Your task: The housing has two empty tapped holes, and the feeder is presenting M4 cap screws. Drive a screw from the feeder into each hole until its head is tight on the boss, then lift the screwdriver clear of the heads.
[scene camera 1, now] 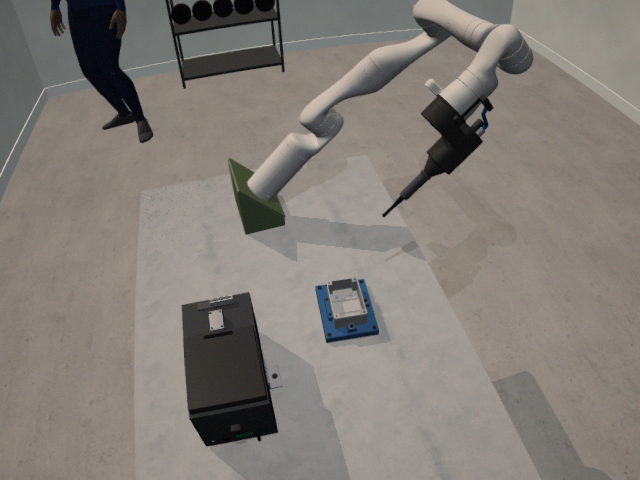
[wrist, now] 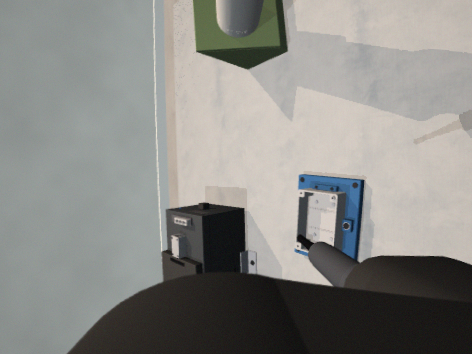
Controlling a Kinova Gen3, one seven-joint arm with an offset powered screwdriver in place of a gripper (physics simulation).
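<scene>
The light grey housing is an open-topped box with corner bosses, seated upright on a blue fixture plate. Its holes are too small to tell which are empty. The black feeder stands left of it; a small metal outlet plate with a dark round spot juts from its right side. My screwdriver hangs tilted, high above and behind the housing in the scene view, clear of everything. Its thin dark bit looks bare; no screw shows on it.
A green wedge base carries the arm at the back of the pale table top. A shelf rack and a standing person are in the background, well behind the arm's base.
</scene>
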